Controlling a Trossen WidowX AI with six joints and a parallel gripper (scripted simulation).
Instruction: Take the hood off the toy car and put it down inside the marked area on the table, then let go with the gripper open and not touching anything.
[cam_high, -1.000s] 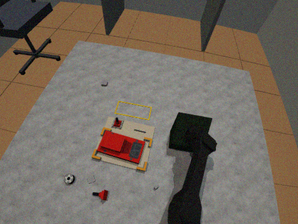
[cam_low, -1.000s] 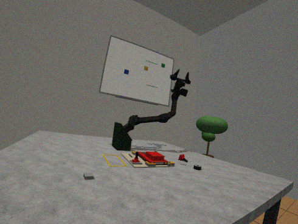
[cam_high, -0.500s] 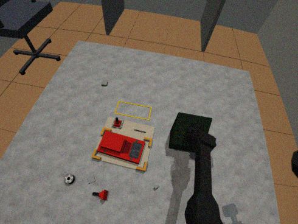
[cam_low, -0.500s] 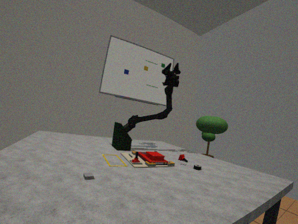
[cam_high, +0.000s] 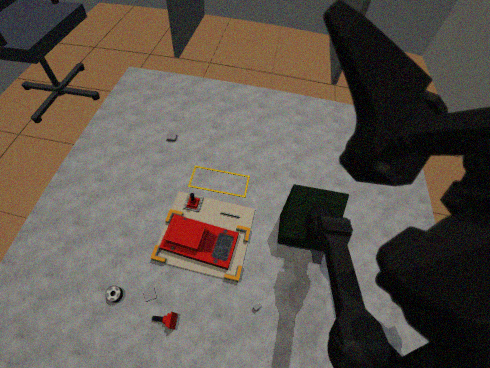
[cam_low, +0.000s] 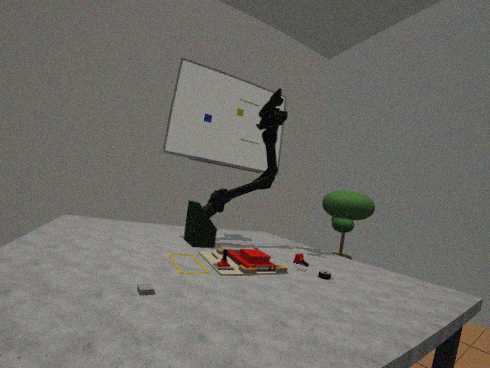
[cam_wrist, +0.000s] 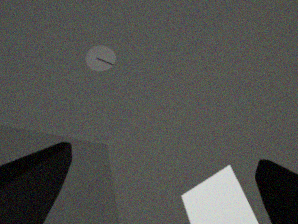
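Right now the red hood is 210 mm ahead of my gripper tip, 110 mm to the right of it and 680 mm below it. Also, from my gripper tip: grey disc (410 mm ahead, 440 mm to the right, 720 mm below).
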